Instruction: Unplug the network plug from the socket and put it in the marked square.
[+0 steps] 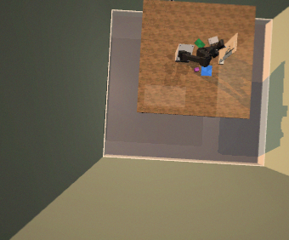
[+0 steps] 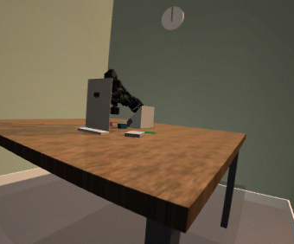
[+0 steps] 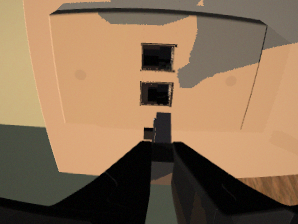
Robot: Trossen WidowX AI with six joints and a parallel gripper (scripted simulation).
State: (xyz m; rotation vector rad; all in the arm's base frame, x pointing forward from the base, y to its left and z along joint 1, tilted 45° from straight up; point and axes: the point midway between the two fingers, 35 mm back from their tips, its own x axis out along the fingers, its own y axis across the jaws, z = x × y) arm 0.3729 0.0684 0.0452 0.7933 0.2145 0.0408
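Now: the blue marked square 80 mm behind my gripper tip, 160 mm to the right of it and 180 mm below it. The rest, counted from my gripper tip: upright panel 60 mm ahead, 10 mm to the right, 60 mm below; grey block 20 mm behind, 180 mm to the left, 170 mm below; grey network plug 10 mm ahead.
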